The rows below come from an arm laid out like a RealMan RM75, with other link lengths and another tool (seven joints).
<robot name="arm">
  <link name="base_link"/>
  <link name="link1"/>
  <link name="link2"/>
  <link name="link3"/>
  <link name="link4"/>
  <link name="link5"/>
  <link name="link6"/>
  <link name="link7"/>
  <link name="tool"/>
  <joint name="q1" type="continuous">
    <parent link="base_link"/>
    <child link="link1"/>
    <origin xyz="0 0 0.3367" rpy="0 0 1.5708"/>
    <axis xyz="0 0 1"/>
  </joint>
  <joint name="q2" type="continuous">
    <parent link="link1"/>
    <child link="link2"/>
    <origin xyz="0 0 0" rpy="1.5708 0 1.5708"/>
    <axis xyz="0 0 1"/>
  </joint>
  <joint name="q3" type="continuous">
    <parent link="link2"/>
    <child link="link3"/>
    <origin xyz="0 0.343 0" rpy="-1.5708 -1.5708 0"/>
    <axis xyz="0 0 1"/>
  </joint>
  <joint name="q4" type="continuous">
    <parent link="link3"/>
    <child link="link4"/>
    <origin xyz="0 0 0" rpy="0 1.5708 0"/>
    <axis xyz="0 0 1"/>
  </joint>
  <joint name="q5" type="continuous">
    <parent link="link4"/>
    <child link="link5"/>
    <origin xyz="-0.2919 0 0" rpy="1.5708 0 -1.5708"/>
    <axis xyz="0 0 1"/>
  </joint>
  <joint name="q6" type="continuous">
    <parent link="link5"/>
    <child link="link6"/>
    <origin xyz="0 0 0" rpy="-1.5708 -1.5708 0"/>
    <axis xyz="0 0 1"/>
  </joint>
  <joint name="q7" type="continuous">
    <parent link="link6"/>
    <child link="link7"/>
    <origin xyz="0.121 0 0" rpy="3.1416 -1.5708 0"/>
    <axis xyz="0 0 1"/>
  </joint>
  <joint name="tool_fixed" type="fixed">
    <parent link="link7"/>
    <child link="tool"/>
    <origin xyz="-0.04 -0.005 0.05" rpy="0 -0.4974 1.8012"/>
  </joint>
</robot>
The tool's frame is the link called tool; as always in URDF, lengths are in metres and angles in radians. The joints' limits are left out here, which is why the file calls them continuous.
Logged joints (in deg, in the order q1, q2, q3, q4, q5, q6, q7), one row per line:
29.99, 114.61, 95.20, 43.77, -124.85, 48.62, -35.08
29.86, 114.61, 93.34, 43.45, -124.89, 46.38, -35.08
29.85, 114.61, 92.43, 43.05, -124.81, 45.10, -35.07
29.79, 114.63, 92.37, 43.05, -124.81, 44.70, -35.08
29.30, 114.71, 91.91, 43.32, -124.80, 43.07, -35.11
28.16, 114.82, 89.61, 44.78, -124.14, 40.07, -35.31
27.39, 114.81, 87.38, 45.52, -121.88, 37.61, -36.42
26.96, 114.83, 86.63, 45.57, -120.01, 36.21, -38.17
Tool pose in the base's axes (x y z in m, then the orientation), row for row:
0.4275, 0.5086, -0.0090, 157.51, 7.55, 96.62
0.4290, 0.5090, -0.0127, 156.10, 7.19, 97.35
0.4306, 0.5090, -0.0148, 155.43, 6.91, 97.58
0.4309, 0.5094, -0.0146, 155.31, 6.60, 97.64
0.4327, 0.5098, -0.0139, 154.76, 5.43, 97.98
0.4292, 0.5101, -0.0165, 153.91, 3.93, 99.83
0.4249, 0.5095, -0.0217, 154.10, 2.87, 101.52
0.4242, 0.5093, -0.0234, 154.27, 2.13, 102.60
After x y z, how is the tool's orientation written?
As angles about the fixed x, y, z axes (roll, pitch, yaw), in degrees.
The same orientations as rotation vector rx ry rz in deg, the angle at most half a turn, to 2 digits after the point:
103.97, 119.86, 16.59
102.67, 119.94, 18.54
102.24, 119.89, 19.54
102.31, 119.97, 19.98
102.40, 120.31, 21.77
101.05, 122.02, 24.58
100.14, 124.06, 25.87
99.60, 125.41, 26.68

